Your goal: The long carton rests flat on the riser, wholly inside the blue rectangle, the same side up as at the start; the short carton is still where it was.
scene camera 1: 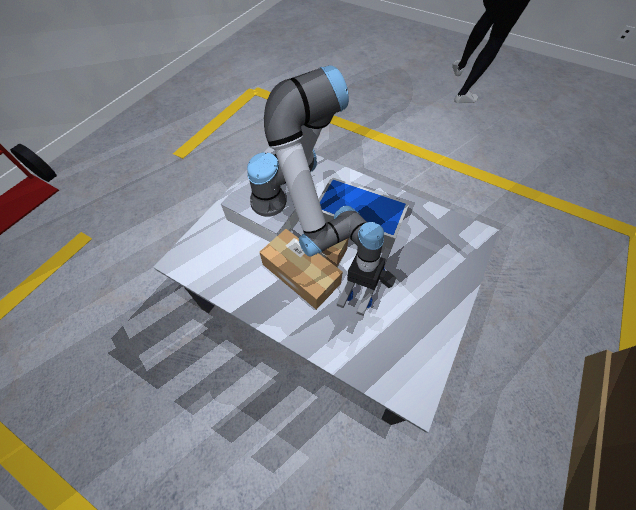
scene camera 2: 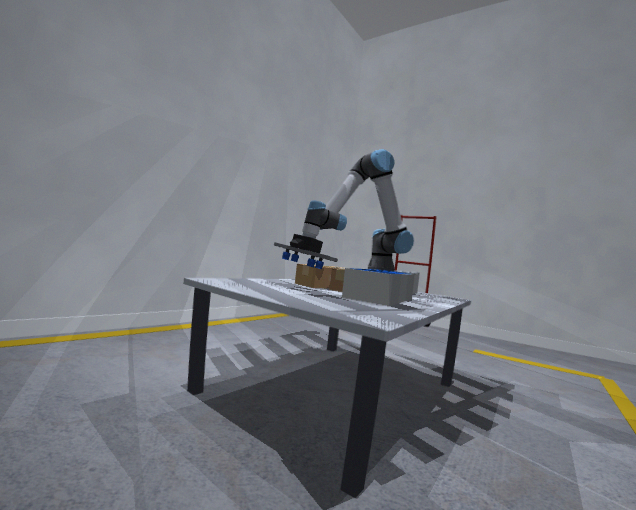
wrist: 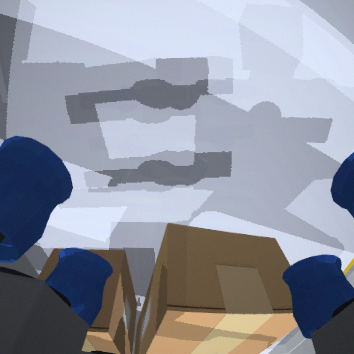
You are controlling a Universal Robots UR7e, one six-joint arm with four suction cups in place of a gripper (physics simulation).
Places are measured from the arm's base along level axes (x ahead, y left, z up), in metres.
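Pixels of known places: hand, tool point: (scene camera 2: 301, 263) (wrist: 197, 235); arm's base, link origin: (scene camera 1: 268, 201).
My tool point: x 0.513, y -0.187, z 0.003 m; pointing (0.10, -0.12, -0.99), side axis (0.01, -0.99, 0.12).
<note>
Ahead of a thing's pixels: the offset from my tool point to its top centre. "spot": to the spot under its first point. Level surfaces: height alone.
The long carton {0.257 m back, 0.011 m right, 0.008 m down} (scene camera 1: 301, 268) (scene camera 2: 306, 277) (wrist: 225, 282) lies flat on the table, with a white label on its top. The short carton {0.211 m back, 0.132 m left, 0.008 m down} (scene camera 1: 340, 250) (wrist: 119, 260) lies beside it, partly hidden by the arm in scene camera 1. The grey riser {0.145 m back, 0.334 m left, 0.009 m up} (scene camera 2: 368, 287) stands on the table behind the cartons in scene camera 1, and the blue rectangle {spot: 0.029 m back, 0.369 m left, 0.009 m up} (scene camera 1: 390, 209) on its top bears no carton. My suction gripper (scene camera 1: 359, 298) (scene camera 2: 302, 259) (wrist: 190, 240) hangs above the table, just off the cartons' ends. Its blue cups touch nothing and hold nothing.
The table {0.112 m down} (scene camera 1: 408, 395) (scene camera 2: 265, 300) carries the arm's grey base block (scene camera 1: 246, 219) beside the riser. A red cart (scene camera 2: 433, 249) stands on the floor beyond the table. A large brown box (scene camera 1: 618, 425) and a person's legs (scene camera 1: 485, 58) show in scene camera 1.
</note>
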